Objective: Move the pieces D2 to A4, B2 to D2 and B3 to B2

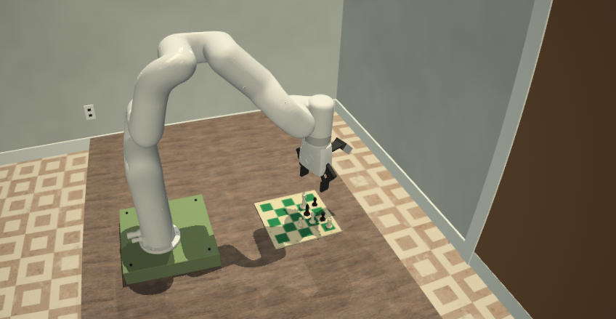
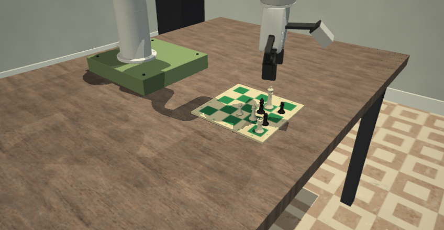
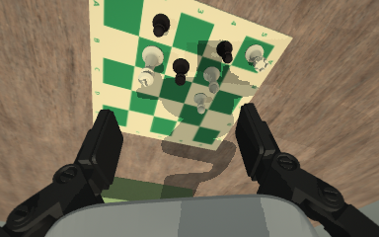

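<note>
Right now my hand is 2 cm past the white king, 3 cm to the right of it and 10 cm above it. Round my hand: black bishop (2 cm behind, 11 cm below); then chessboard (6 cm behind, 13 cm below); then white pawn (6 cm behind, 4 cm to the right, 12 cm below).
</note>
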